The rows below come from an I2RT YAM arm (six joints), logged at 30 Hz.
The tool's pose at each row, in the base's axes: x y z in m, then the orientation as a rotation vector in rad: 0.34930 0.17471 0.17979 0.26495 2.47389 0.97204; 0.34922 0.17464 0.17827 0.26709 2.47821 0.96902; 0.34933 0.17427 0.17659 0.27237 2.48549 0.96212; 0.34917 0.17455 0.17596 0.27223 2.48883 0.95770; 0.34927 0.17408 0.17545 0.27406 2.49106 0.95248; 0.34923 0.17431 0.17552 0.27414 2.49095 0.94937; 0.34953 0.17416 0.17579 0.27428 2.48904 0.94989; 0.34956 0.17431 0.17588 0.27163 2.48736 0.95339; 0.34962 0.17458 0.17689 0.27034 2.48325 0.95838; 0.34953 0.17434 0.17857 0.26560 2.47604 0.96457; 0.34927 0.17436 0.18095 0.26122 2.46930 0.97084; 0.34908 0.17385 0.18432 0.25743 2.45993 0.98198; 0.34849 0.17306 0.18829 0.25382 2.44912 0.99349; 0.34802 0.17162 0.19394 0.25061 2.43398 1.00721; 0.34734 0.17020 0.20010 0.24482 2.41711 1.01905; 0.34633 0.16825 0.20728 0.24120 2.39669 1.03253
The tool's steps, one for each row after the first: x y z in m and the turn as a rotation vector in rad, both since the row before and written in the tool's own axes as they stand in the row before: 0.00058 -0.00109 0.00089 0.00371 0.00237 0.00153; 0.00036 -0.00141 0.00092 0.00767 0.00308 0.00323; 0.00045 -0.00022 0.00050 0.00385 0.00144 -0.00062; -0.00007 -0.00069 0.00011 0.00433 -0.00016 0.00029; 0.00009 0.00022 0.00007 0.00193 -0.00119 -0.00081; -0.00041 0.00008 -0.00012 -0.00093 -0.00154 -0.00015; -0.00001 0.00017 0.00004 -0.00322 0.00018 -0.00121; -0.00031 0.00088 -0.00047 -0.00472 -0.00168 -0.00036; -0.00059 0.00096 -0.00128 -0.00711 -0.00338 -0.00303; -0.00061 0.00163 -0.00165 -0.00696 -0.00297 -0.00266; -0.00121 0.00192 -0.00255 -0.01079 -0.00366 -0.00142; -0.00118 0.00216 -0.00327 -0.01150 -0.00477 -0.00147; -0.00214 0.00290 -0.00461 -0.01431 -0.00778 -0.00145; -0.00218 0.00333 -0.00496 -0.01427 -0.00934 -0.00411; -0.00253 0.00376 -0.00599 -0.01618 -0.01219 -0.00287
